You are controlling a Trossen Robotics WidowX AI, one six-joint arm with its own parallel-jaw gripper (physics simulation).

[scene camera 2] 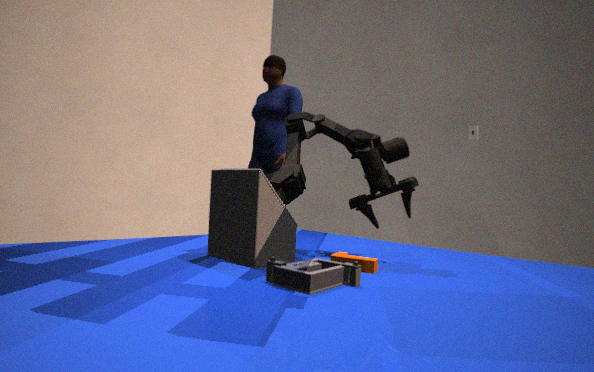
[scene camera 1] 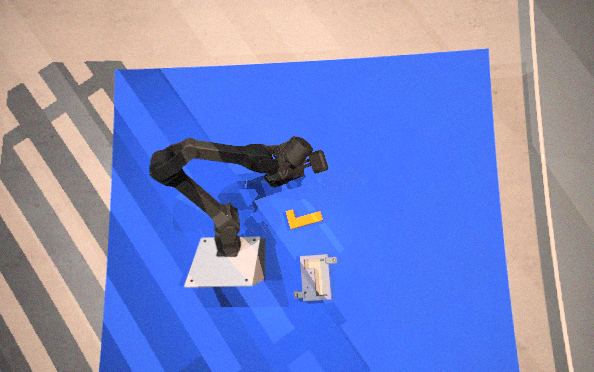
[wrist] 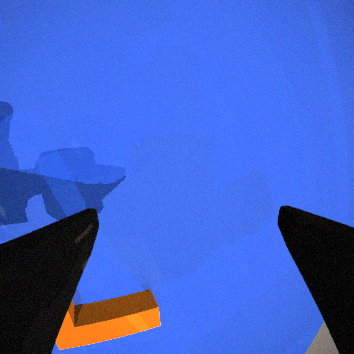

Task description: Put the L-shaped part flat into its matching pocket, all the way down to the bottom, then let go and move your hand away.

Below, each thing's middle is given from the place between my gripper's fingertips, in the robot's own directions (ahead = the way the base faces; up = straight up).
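Labels:
With the orange L-shaped part (wrist: 114,317) as my reference, my hand is 9 cm above it, 2 cm past it and 15 cm to the left of it.

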